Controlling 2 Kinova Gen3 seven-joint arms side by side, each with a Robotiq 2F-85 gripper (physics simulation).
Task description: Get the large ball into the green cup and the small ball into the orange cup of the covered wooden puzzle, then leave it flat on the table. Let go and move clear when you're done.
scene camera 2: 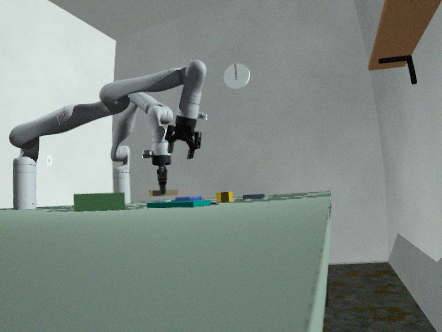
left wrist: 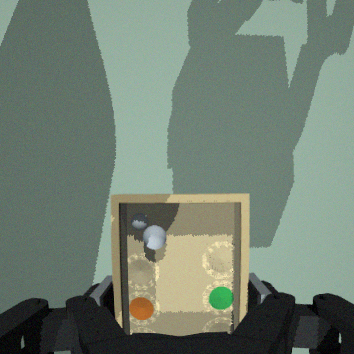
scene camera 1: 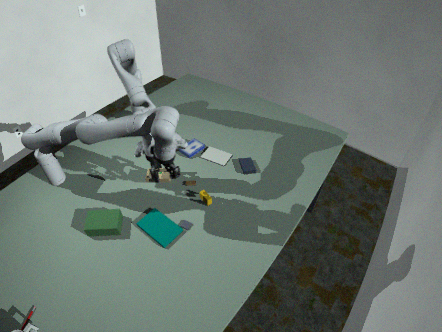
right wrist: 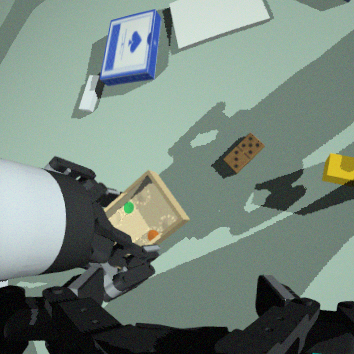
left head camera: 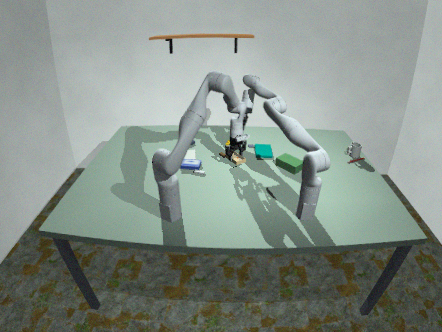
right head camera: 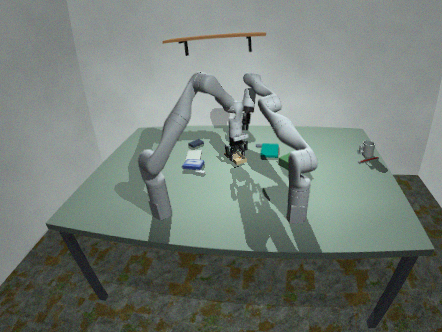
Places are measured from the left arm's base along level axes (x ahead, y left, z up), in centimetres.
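Where they show: left gripper, fingertip midpoint: (scene camera 2: 163, 195) (left wrist: 180, 291) (scene camera 1: 159, 176) (right wrist: 135, 224) (left head camera: 235, 159) (right head camera: 237, 159); right gripper, fingertip midpoint: (scene camera 2: 179, 156) (scene camera 1: 164, 169) (right wrist: 179, 289) (right head camera: 244, 130); left arm's base, origin of the base link: (left head camera: 172, 215) (right head camera: 163, 213); right arm's base, origin of the base link: (scene camera 1: 57, 179) (left head camera: 304, 214) (right head camera: 296, 216).
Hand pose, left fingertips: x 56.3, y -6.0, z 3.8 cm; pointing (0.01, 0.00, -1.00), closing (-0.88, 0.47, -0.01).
Things, the pixels of their centre, and the offset from my left fingertips. "pt": a spot on its surface instead.
- wooden puzzle, body centre: (left wrist: 180, 297) (right wrist: 132, 224) (scene camera 2: 163, 192) (scene camera 1: 158, 175) (right head camera: 237, 157) (left head camera: 235, 158) dx +0.0, dy +0.0, dz +0.8 cm
- small ball, body centre: (left wrist: 139, 221) dx -0.1, dy -4.6, dz +0.5 cm
- large ball, body centre: (left wrist: 154, 236) dx -0.4, dy -3.5, dz +0.6 cm
- orange cup, surface spot: (left wrist: 141, 308) (right wrist: 138, 237) pt dx +1.8, dy -0.7, dz +1.7 cm
- green cup, surface spot: (left wrist: 220, 298) (right wrist: 117, 211) pt dx -1.9, dy +0.8, dz +1.7 cm
- domino, body centre: (right wrist: 243, 152) dx +7.6, dy +12.5, dz -3.4 cm
- yellow block, body centre: (scene camera 2: 224, 197) (scene camera 1: 205, 197) dx +19.7, dy +14.3, dz -1.9 cm
- blue card box, body centre: (right wrist: 130, 47) (scene camera 2: 189, 199) (scene camera 1: 191, 148) (left head camera: 191, 164) (right head camera: 193, 164) dx -13.8, dy +22.5, dz -2.6 cm
- white pad, body centre: (right wrist: 215, 10) (scene camera 1: 216, 155) (left head camera: 188, 155) (right head camera: 193, 155) dx -3.4, dy +31.3, dz -3.4 cm
- teal book, body centre: (scene camera 2: 178, 204) (scene camera 1: 159, 227) (right head camera: 269, 150) (left head camera: 263, 150) dx +24.2, dy -9.0, dz -3.0 cm
- green block, body centre: (scene camera 2: 100, 201) (scene camera 1: 103, 222) (right head camera: 293, 163) (left head camera: 290, 163) dx +13.1, dy -30.2, dz -1.3 cm
- mug, body centre: (right head camera: 366, 149) (left head camera: 353, 150) dx +50.6, dy -68.2, dz +0.5 cm
The wooden puzzle (left wrist: 245, 220) (right wrist: 170, 204) (scene camera 2: 172, 192) is a shallow tray with a see-through top, held a little above the table. In the left wrist view, the small ball (left wrist: 139, 221) lies near the far left corner and the large ball (left wrist: 154, 237) just below it to the right. The orange cup (left wrist: 141, 308) (right wrist: 153, 234) and green cup (left wrist: 220, 298) (right wrist: 128, 207) show no ball in them. My left gripper (left wrist: 180, 291) (right wrist: 135, 224) is shut on the puzzle's two sides. My right gripper (right wrist: 179, 289) (scene camera 2: 181, 153) is open and empty, higher up beside the left arm.
A domino (right wrist: 244, 153) and yellow block (right wrist: 340, 169) (scene camera 1: 206, 198) lie near the puzzle. A blue card box (right wrist: 131, 46) and white pad (right wrist: 220, 20) lie beyond. A teal book (scene camera 1: 160, 227) and green block (scene camera 1: 103, 223) lie on the right arm's side; a mug (left head camera: 355, 150) stands farther off.
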